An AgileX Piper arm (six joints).
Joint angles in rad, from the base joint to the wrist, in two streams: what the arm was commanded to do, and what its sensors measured. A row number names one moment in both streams.
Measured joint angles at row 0: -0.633, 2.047, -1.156, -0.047, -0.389, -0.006
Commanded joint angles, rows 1 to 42: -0.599, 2.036, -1.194, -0.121, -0.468, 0.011; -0.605, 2.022, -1.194, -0.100, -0.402, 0.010; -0.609, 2.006, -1.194, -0.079, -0.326, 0.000; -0.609, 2.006, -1.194, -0.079, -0.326, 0.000; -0.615, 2.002, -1.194, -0.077, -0.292, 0.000; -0.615, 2.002, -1.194, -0.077, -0.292, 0.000; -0.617, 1.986, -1.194, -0.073, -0.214, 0.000; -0.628, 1.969, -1.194, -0.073, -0.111, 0.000; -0.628, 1.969, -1.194, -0.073, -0.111, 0.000; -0.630, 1.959, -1.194, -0.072, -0.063, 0.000; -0.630, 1.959, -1.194, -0.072, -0.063, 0.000; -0.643, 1.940, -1.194, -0.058, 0.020, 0.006; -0.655, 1.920, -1.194, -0.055, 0.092, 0.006; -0.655, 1.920, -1.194, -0.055, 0.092, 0.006; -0.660, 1.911, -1.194, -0.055, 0.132, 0.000; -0.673, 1.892, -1.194, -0.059, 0.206, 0.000; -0.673, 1.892, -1.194, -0.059, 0.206, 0.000; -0.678, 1.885, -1.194, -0.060, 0.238, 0.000; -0.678, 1.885, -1.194, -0.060, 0.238, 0.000; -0.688, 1.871, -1.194, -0.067, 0.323, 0.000; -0.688, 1.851, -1.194, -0.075, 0.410, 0.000; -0.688, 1.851, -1.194, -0.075, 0.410, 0.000; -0.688, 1.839, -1.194, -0.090, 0.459, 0.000; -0.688, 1.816, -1.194, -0.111, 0.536, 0.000; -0.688, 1.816, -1.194, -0.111, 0.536, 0.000; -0.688, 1.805, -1.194, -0.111, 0.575, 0.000; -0.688, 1.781, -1.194, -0.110, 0.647, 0.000; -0.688, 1.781, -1.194, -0.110, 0.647, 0.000; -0.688, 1.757, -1.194, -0.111, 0.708, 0.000; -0.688, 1.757, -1.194, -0.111, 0.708, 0.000; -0.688, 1.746, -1.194, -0.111, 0.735, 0.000; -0.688, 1.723, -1.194, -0.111, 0.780, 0.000; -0.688, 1.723, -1.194, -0.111, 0.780, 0.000; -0.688, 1.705, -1.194, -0.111, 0.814, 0.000; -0.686, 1.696, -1.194, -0.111, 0.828, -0.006; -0.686, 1.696, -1.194, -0.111, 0.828, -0.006; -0.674, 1.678, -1.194, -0.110, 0.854, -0.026; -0.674, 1.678, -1.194, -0.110, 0.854, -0.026; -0.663, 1.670, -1.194, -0.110, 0.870, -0.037; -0.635, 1.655, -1.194, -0.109, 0.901, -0.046; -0.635, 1.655, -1.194, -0.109, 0.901, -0.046; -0.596, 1.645, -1.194, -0.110, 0.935, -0.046
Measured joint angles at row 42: -0.637, 1.664, -1.188, -0.107, 0.888, -0.032
